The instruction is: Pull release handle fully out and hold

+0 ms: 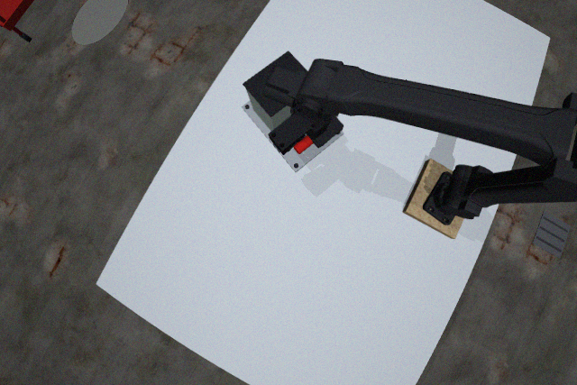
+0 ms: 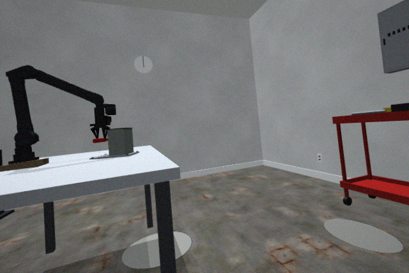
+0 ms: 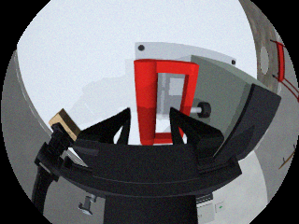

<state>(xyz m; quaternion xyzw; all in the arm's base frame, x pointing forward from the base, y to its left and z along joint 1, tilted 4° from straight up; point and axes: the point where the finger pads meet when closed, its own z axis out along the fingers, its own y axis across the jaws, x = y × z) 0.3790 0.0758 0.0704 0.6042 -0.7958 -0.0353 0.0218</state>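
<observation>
The release handle lies 50 mm ahead of my hand, 20 mm to the right of it and 20 mm below it. From my hand the other things lie so: baseplate (90 mm ahead, 30 mm to the right, 120 mm below).
</observation>
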